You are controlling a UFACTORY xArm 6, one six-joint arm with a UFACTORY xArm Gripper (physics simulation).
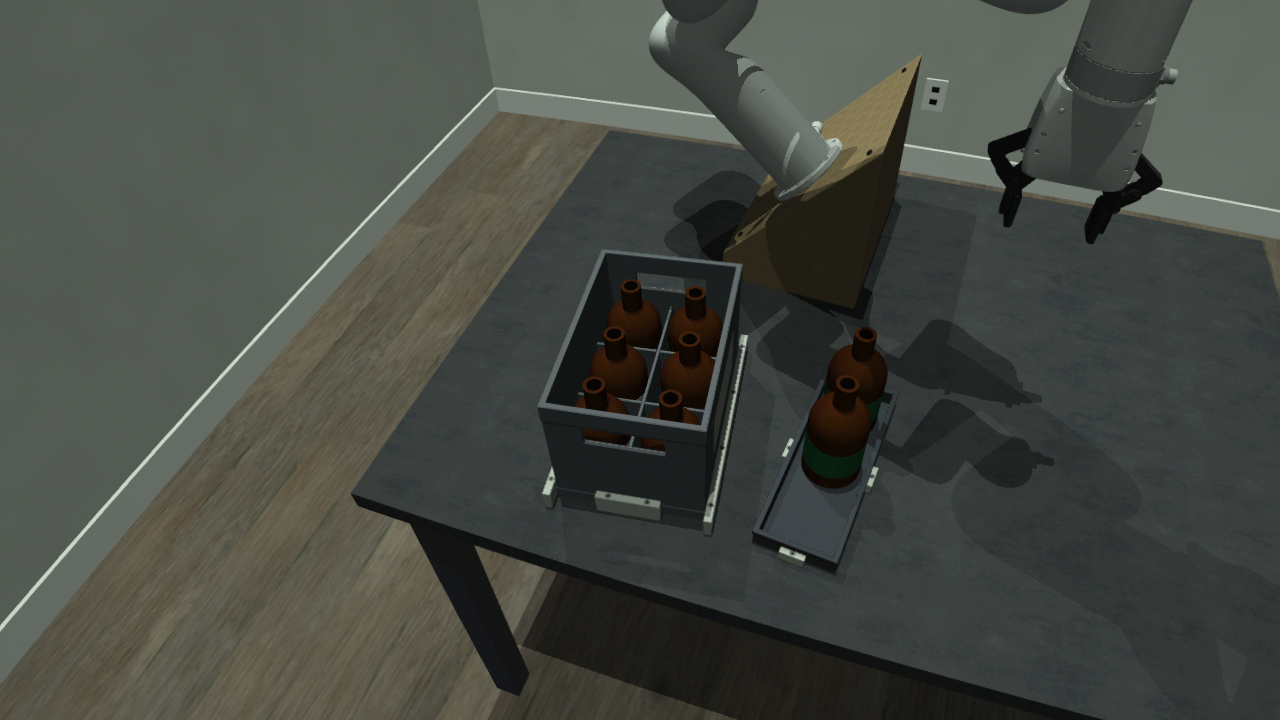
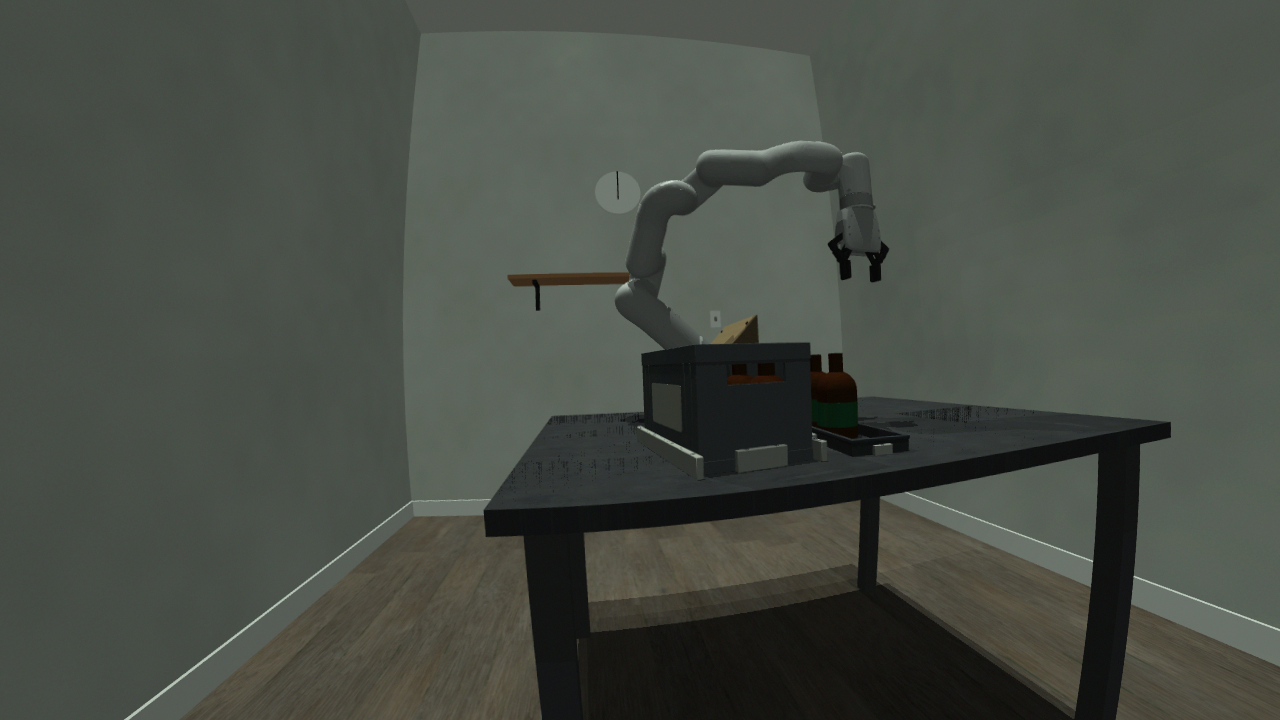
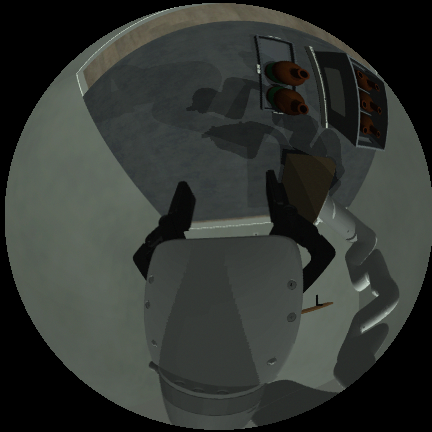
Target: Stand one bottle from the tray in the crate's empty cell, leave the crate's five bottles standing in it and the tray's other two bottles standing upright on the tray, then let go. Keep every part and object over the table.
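Places are measured from the arm's base along level axes (x right, y ahead, z up), in millimetres.
Where they show: gripper, between the fingertips: [image 1: 1047,227] [image 2: 861,280] [image 3: 226,184]; arm's base, origin of its link: [image 1: 809,171] [image 3: 319,203].
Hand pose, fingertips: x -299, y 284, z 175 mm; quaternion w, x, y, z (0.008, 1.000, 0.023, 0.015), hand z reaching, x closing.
Observation:
Each offset is from my fingertips to the top centre of the thing. "spot": to the spot under its first point. Level surfaces: height alone.
The dark grey crate {dz -152, dx +399, dy +131 mm} [image 1: 626,472] [image 2: 756,416] [image 3: 345,117] stands on the table. Brown bottles stand upright in it in two rows of three, one in each cell; one is the middle left bottle {dz -164, dx +440, dy +139 mm} [image 1: 617,371]. Their bases are hidden by the crate walls. On the tray {spot: dz -321, dx +170, dy +201 mm} [image 1: 810,510] [image 3: 275,47], a near bottle {dz -167, dx +162, dy +126 mm} [image 1: 836,429] [image 2: 836,392] [image 3: 286,73] with a green band and a far bottle {dz -167, dx +157, dy +42 mm} [image 1: 854,365] [image 3: 286,101] stand upright, close together. My gripper [image 1: 1049,229] [image 2: 860,276] [image 3: 226,184] is open and empty, high above the table, to the right of and behind the tray.
White guide blocks {spot: dz -303, dx +377, dy +277 mm} [image 1: 627,505] sit around the crate's base, and small ones edge the tray. The wooden wedge [image 1: 827,241] [image 3: 309,182] bearing the arm's base stands behind crate and tray. The table {dz -327 mm} [image 1: 1029,555] [image 2: 1011,438] extends to the right. A wall shelf [image 2: 572,279] is behind.

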